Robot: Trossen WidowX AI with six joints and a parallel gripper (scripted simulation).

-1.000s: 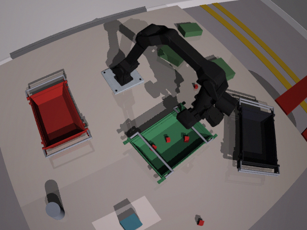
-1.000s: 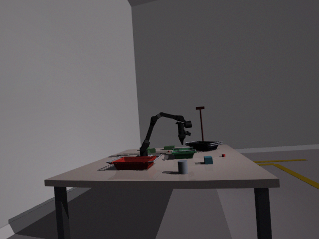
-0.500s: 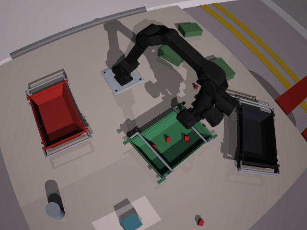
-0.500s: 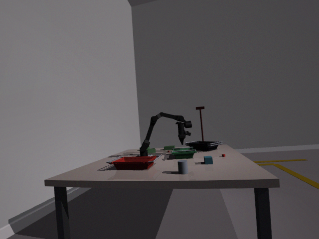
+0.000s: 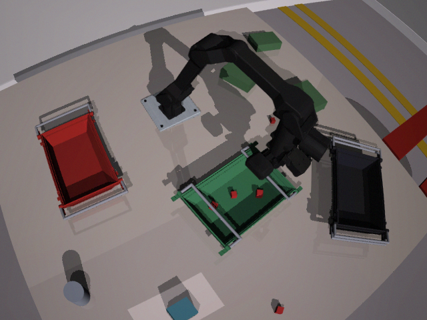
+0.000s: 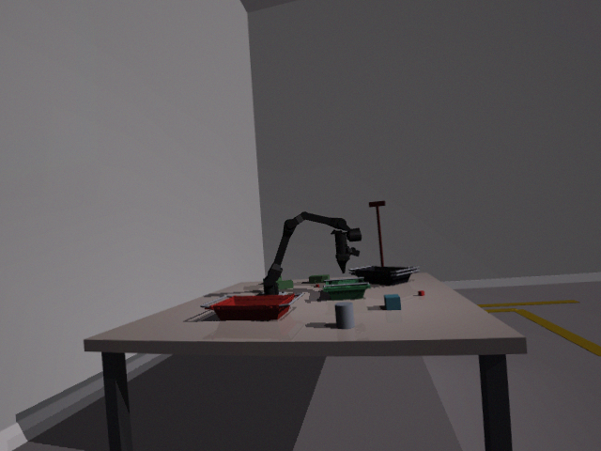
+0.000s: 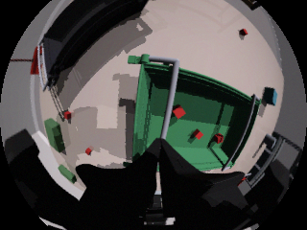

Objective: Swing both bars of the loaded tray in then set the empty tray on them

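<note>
Right now the red tray is 410 mm to the right of my gripper tip, 360 mm behind it and 50 mm below it. Also, from my gripper tip: blue block (420 mm to the right, 160 mm ahead, 70 mm below); grey cylinder (620 mm to the right, 60 mm below, 20 mm behind); small red cube (320 mm ahead, 220 mm to the right, 80 mm below).
</note>
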